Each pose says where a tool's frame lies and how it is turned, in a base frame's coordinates. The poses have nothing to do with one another.
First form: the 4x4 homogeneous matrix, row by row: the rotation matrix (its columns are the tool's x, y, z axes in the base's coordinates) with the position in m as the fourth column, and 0 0 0 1 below. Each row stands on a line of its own.
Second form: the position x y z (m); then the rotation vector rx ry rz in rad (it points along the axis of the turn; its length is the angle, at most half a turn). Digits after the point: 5 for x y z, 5 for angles.
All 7 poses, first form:
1:
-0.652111 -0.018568 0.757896 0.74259
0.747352 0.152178 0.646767 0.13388
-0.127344 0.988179 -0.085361 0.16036
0 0 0 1
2:
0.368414 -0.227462 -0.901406 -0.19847
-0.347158 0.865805 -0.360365 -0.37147
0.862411 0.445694 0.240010 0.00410
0 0 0 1
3:
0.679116 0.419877 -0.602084 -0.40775
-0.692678 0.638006 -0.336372 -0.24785
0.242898 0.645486 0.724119 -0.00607
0 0 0 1
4:
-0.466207 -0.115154 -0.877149 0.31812
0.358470 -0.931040 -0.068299 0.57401
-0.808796 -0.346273 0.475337 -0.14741
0 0 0 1
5:
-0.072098 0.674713 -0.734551 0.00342
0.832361 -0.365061 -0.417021 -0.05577
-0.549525 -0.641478 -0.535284 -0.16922
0 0 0 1
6:
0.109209 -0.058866 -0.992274 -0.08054
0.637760 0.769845 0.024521 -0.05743
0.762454 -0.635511 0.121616 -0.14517
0 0 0 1
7:
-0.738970 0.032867 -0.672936 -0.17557
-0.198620 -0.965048 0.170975 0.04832
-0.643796 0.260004 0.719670 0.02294
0 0 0 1
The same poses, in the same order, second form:
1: 0.74259 0.13388 0.16036 0.69604 1.80475 1.56149
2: -0.19847 -0.37147 0.00410 0.55235 -1.20864 -0.08202
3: -0.40775 -0.24785 -0.00607 0.58835 -0.50633 -0.66667
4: 0.31812 0.57401 -0.14741 -1.43718 -0.35340 2.44873
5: 0.00342 -0.05577 -0.16922 -2.01852 -1.66392 1.41772
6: -0.08054 -0.05743 -0.14517 -0.51828 -1.37787 0.54701
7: -0.17557 0.04832 0.02294 1.07538 -0.35198 -2.79613
